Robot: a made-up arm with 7 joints.
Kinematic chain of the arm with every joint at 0, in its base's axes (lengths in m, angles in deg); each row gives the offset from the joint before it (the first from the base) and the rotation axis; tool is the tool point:
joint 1: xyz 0 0 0.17 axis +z
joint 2: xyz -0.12 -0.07 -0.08 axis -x
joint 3: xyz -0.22 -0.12 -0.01 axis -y
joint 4: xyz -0.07 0.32 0 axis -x
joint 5: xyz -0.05 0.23 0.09 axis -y
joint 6: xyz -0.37 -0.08 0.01 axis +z
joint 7: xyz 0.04 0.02 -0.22 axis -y
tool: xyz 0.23 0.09 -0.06
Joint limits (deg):
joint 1: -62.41..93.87
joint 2: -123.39..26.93
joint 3: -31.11..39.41
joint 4: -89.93..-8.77
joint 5: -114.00..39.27
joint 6: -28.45..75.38
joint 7: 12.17..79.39
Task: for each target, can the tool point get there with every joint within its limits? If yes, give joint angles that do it. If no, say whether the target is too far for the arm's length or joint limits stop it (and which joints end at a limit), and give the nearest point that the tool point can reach.
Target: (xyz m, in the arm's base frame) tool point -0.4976 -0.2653 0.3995
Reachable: yes | joints 39.29 -25.82 -16.90 -71.72 -25.14 -19.27 20.27
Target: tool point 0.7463 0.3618 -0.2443
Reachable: no: joint limits stop it (at a limit: joint 1, joint 2, joint 3, joint 5, joint 6) | nearest point 0.6253 0.0054 -0.1098 | short by 0.400 m
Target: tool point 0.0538 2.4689 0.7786
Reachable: no: too far | nearest point -0.0601 1.0840 0.3733 | short by 1.447 m
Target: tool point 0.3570 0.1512 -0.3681
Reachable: no: joint limits stop it (at a limit: joint 1, joint 2, joint 3, joint 5, joint 6) | nearest point 0.3675 -0.0301 -0.2579 | short by 0.212 m
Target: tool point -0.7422 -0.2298 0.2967
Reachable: yes | joints 47.00 6.70 2.60 -31.49 -46.58 20.08 35.73
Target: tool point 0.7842 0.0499 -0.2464
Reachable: no: joint limits stop it (at a limit: joint 1, joint 2, joint 3, joint 5, joint 6, joint 7) | nearest point 0.7093 -0.0613 -0.1742 | short by 0.152 m
